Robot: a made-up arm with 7 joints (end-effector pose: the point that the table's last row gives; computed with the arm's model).
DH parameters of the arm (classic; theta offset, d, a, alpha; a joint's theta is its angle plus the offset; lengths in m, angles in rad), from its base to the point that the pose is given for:
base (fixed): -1.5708 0.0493 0 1.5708
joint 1: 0 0.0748 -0.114 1.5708
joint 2: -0.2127 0 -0.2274 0
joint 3: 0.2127 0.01 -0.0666 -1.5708
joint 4: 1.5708 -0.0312 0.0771 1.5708
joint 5: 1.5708 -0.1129 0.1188 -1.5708
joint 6: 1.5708 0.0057 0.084 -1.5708
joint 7: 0 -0.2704 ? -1.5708
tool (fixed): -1.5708 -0.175 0 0
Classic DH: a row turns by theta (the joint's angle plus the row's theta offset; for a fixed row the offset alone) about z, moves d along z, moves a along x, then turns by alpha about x.
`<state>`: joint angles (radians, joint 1 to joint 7).
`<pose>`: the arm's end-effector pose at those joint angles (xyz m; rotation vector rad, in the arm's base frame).
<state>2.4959 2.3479 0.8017 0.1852 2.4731 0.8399 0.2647</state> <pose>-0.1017 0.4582 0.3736 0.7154 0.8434 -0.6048</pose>
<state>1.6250 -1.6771 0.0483 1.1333 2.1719 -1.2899 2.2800</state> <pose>-0.0385 -0.0481 -0.0618 0.6477 -1.8026 -1.4306</pose>
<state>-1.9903 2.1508 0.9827 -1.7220 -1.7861 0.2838 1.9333</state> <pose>-0.1256 -0.4434 0.2600 -0.5976 0.8428 1.0945</pose>
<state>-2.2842 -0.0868 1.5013 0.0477 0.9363 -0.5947 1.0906</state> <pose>0.0659 -0.1672 0.7635 2.2968 0.0239 -1.0966</pose>
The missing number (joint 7, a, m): 0.1155
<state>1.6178 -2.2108 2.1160 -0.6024 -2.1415 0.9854 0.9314</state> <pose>-0.2348 0.3438 -0.3295 -1.1883 0.6789 -1.8964</pose>
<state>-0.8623 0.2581 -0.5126 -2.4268 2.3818 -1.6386 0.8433</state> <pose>0.1863 0.4723 0.6004 1.5404 -1.1473 -0.9996</pose>
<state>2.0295 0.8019 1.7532 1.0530 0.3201 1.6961 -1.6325</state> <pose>0.2445 -0.4443 0.0390 -1.2677 0.1819 1.9507</pose>
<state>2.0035 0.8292 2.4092 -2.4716 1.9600 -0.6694 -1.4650</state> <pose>-0.2322 -0.0174 -0.0388 -1.9998 1.2493 0.7330</pose>
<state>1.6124 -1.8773 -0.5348 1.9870 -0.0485 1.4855 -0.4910</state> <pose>-0.1153 -0.3190 -0.0872 -0.6865 -1.3119 1.4669</pose>
